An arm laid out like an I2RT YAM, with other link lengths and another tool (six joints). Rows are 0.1 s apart.
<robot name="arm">
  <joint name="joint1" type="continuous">
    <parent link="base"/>
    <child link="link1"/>
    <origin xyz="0 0 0.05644"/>
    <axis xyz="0 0 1"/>
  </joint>
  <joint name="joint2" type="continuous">
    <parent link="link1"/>
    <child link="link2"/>
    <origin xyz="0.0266 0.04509 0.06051"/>
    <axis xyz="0 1 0"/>
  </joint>
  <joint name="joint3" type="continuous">
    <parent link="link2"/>
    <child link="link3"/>
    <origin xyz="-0.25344 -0.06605 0"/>
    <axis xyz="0 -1 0"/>
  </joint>
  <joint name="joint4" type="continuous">
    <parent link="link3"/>
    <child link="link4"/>
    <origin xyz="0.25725 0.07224 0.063"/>
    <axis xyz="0 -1 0"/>
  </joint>
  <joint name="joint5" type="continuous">
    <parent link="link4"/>
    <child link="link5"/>
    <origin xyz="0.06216 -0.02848 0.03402"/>
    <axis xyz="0 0 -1"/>
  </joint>
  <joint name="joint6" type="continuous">
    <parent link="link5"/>
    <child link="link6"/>
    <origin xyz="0.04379 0 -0.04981"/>
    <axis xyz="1 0 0"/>
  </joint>
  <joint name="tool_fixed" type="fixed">
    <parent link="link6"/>
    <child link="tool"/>
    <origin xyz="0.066 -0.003 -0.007" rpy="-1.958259 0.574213 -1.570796"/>
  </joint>
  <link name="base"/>
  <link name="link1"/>
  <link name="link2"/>
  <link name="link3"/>
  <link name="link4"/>
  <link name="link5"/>
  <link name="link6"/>
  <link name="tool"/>
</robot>
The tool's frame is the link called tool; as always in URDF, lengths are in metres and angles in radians. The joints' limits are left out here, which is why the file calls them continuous.
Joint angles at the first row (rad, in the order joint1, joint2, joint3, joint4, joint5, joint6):
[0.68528 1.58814 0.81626 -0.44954 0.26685 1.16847]
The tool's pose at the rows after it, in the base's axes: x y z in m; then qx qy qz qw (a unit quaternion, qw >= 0):
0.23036, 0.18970, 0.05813, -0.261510, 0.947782, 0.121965, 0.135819
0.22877, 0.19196, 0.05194, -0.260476, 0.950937, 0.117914, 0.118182
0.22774, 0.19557, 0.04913, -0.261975, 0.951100, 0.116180, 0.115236
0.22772, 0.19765, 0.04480, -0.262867, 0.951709, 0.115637, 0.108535
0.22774, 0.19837, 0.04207, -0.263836, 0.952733, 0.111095, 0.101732
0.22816, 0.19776, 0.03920, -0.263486, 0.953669, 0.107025, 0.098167
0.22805, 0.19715, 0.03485, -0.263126, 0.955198, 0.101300, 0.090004
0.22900, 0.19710, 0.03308, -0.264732, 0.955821, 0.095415, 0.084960
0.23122, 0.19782, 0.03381, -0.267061, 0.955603, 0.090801, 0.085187
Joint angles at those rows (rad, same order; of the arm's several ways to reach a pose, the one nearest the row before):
[0.69454 1.65724 0.84763 -0.47825 0.27299 1.17770]
[0.70169 1.69447 0.86607 -0.49805 0.26771 1.18731]
[0.71412 1.71235 0.87436 -0.49763 0.27102 1.19648]
[0.71788 1.73509 0.88277 -0.49639 0.26691 1.19848]
[0.72058 1.75319 0.89278 -0.50465 0.26959 1.19873]
[0.71960 1.76620 0.89545 -0.50429 0.27366 1.19810]
[0.71945 1.78733 0.90191 -0.50958 0.27686 1.19824]
[0.71946 1.80231 0.91226 -0.51806 0.28291 1.19433]
[0.71944 1.80965 0.92414 -0.52451 0.29121 1.18894]

